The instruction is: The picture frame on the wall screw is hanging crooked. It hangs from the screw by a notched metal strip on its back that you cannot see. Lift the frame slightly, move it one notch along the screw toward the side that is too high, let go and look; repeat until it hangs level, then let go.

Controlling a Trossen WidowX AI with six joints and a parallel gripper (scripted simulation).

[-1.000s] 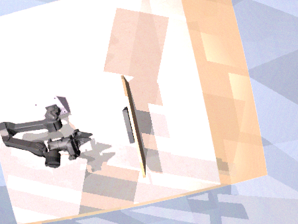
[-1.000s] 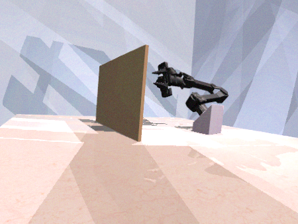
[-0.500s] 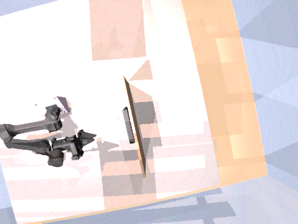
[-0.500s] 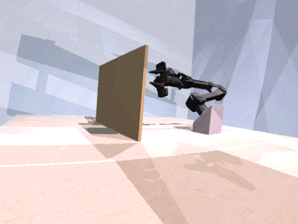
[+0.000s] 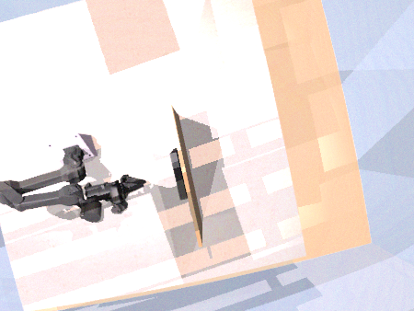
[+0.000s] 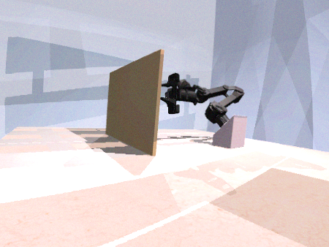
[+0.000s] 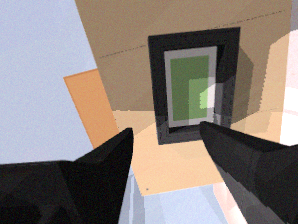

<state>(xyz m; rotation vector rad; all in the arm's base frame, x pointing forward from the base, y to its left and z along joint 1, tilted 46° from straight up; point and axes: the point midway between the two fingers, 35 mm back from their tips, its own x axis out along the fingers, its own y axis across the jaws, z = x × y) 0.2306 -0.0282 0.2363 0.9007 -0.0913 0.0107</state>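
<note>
Right now my gripper tip is 13 cm short of the picture frame and 5 cm above it. Round my gripper tip: tan wall panel 14 cm ahead, 7 cm below, 1 cm to the right.
</note>
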